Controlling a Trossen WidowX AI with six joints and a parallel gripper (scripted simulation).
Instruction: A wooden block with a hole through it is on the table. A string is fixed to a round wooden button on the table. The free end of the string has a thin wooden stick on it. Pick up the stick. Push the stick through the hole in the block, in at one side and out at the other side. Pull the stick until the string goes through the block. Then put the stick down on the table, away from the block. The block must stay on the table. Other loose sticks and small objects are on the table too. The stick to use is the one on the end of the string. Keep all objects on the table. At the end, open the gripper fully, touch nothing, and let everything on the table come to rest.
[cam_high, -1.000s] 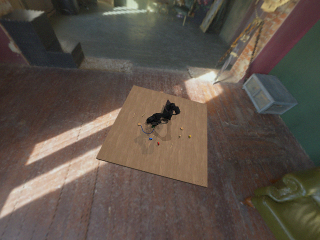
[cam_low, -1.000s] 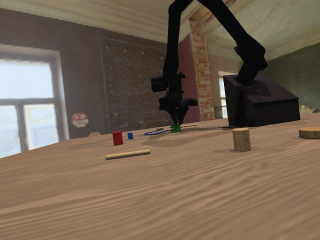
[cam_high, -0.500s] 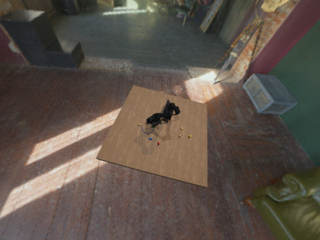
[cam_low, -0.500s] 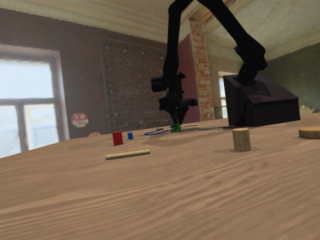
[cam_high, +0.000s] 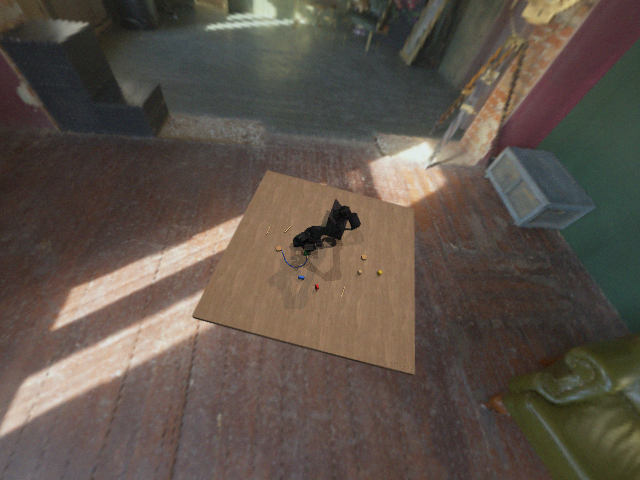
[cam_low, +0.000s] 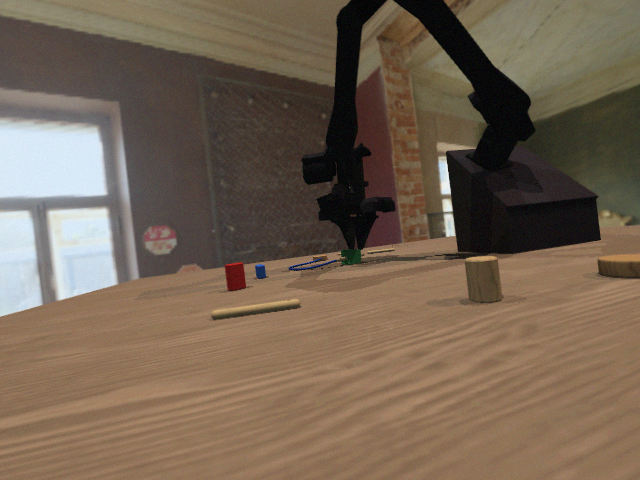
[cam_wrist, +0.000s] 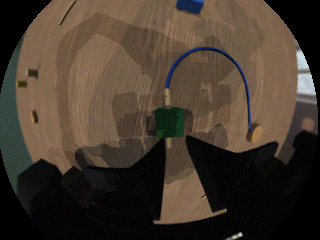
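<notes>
Now: gripper tip 2 cm short of the green block, 1 cm to the right of it and 1 cm above it. From my gripper tip the other things lie so: blue block (21 cm ahead, 1 cm below); round wooden button (2 cm ahead, 18 cm to the right, 2 cm below); red block (26 cm ahead, 11 cm to the left, 1 cm below).
</notes>
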